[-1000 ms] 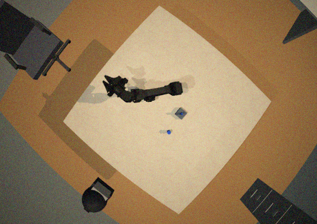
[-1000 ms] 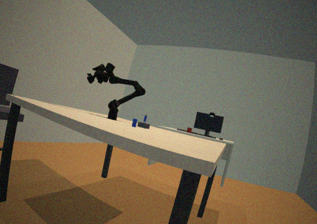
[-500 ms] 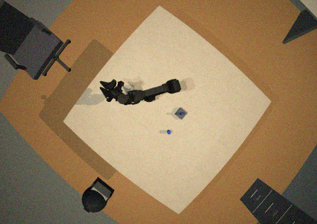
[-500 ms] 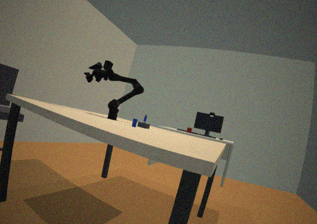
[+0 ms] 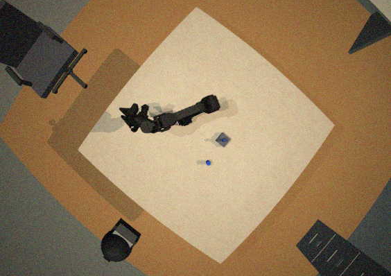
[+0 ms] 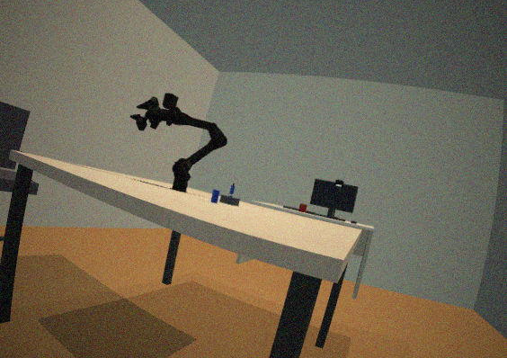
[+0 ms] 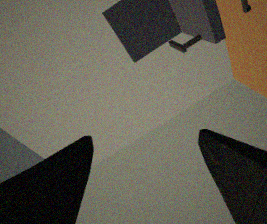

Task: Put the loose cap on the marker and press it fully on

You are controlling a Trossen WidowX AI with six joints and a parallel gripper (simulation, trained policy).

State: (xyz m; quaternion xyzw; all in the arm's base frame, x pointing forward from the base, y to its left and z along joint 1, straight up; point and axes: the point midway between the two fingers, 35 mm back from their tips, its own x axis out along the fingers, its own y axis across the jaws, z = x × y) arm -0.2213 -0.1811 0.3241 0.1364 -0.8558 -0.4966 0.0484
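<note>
The blue cap lies 540 mm ahead of my gripper tip, 70 mm to the left of it and 300 mm below it. The rest, counted from my gripper tip: grey holder block (520 mm ahead, 230 mm to the left, 310 mm below).
</note>
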